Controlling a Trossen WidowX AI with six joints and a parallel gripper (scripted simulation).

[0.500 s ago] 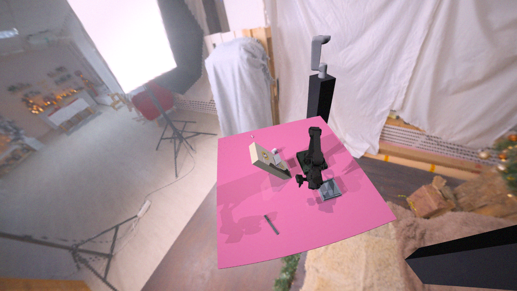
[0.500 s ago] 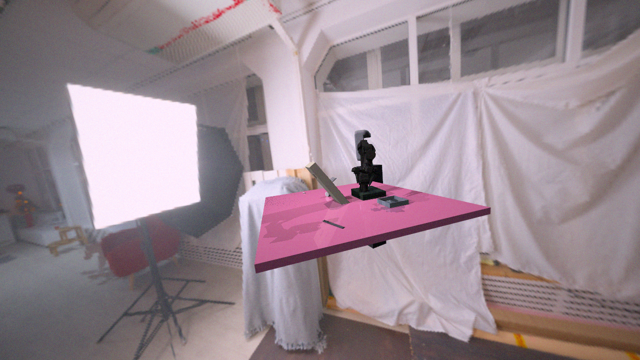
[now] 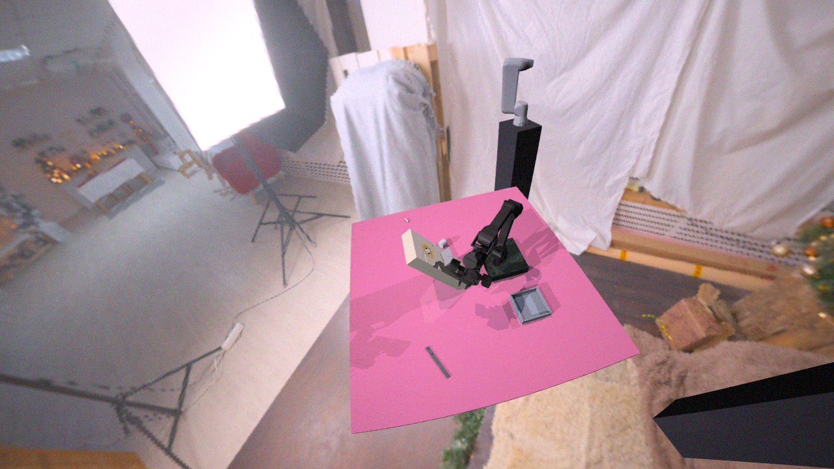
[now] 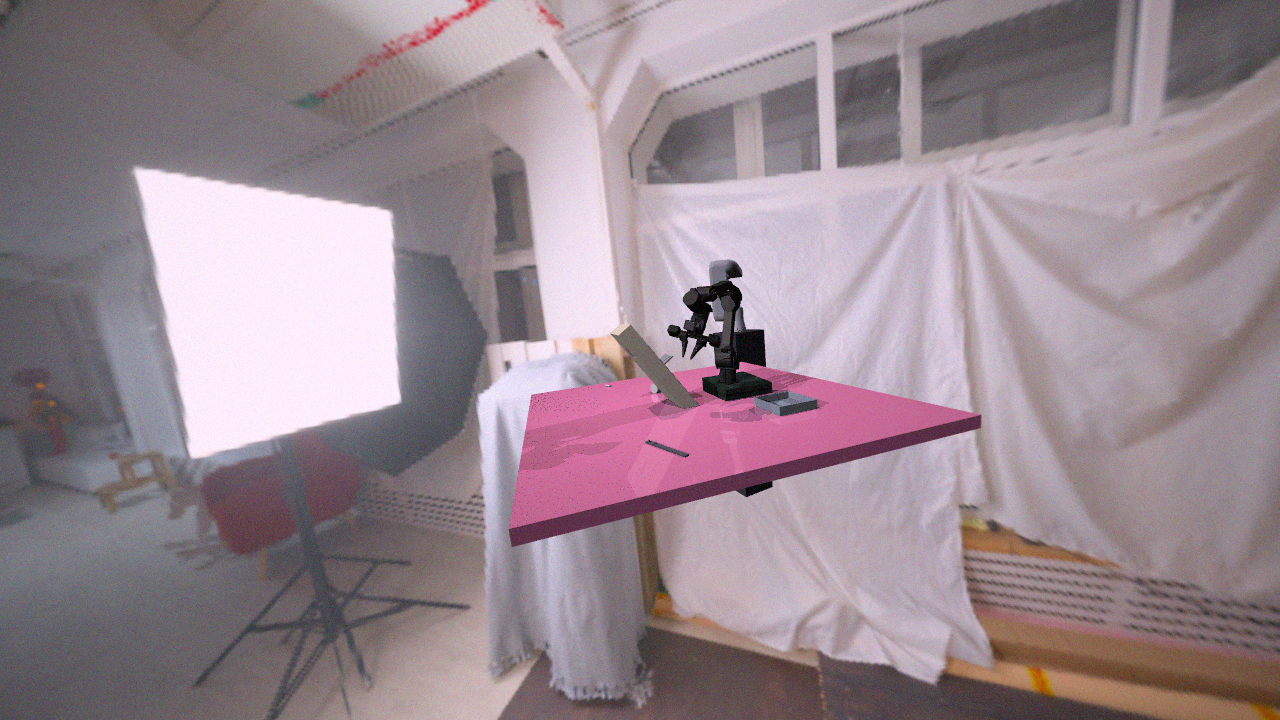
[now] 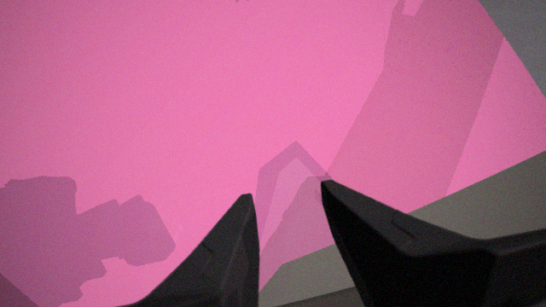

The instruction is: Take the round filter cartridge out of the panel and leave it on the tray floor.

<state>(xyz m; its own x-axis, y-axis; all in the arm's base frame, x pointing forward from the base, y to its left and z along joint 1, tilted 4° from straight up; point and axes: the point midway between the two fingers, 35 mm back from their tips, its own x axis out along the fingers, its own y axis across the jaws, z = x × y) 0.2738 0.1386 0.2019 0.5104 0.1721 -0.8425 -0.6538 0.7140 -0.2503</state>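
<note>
Right now the pale grey round filter cartridge is 8 cm ahead of my gripper tip, 22 cm to the right of it and 4 cm above it. Also, from my gripper tip: grey tray: 31 cm behind, 13 cm to the left, 21 cm below; beige service panel: 4 cm ahead, 21 cm to the right, 3 cm below.
</note>
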